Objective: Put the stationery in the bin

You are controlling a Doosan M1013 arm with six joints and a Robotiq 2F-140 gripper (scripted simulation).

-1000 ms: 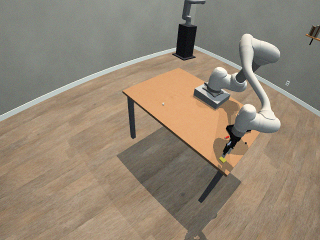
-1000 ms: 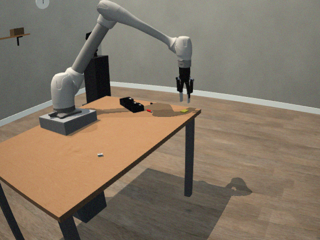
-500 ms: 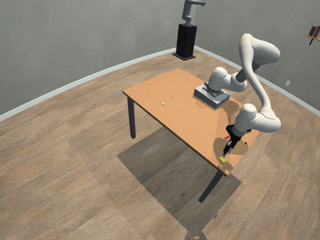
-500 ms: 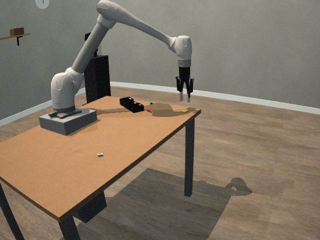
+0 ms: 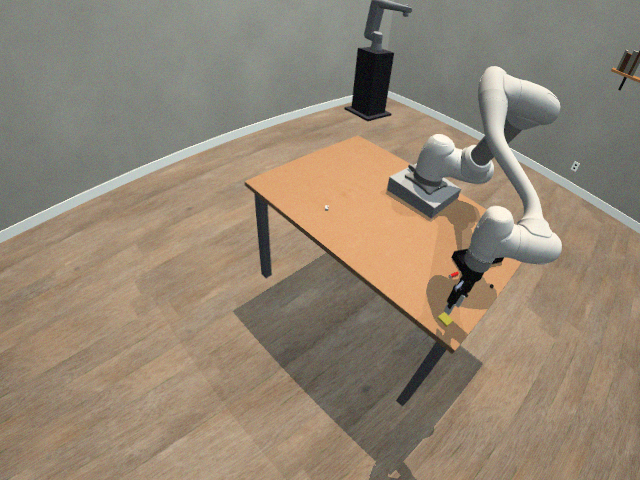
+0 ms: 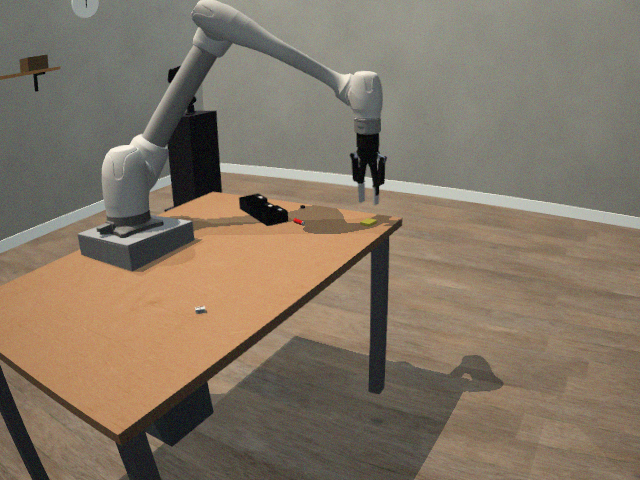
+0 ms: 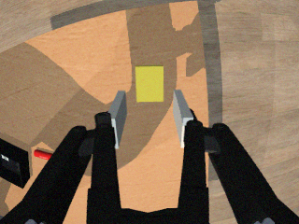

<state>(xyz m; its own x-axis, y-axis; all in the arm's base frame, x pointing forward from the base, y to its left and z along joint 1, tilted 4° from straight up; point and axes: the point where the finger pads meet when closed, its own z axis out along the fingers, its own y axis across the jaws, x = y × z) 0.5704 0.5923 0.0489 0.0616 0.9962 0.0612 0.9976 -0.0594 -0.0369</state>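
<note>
The yellow pad is 100 mm below my hand. Also, from my hand: black three-compartment bin: 390 mm behind, 100 mm to the right, 80 mm below; small red cylinder: 210 mm behind, 120 mm to the right, 100 mm below; small black round thing: 310 mm behind, 30 mm to the left, 100 mm below.
</note>
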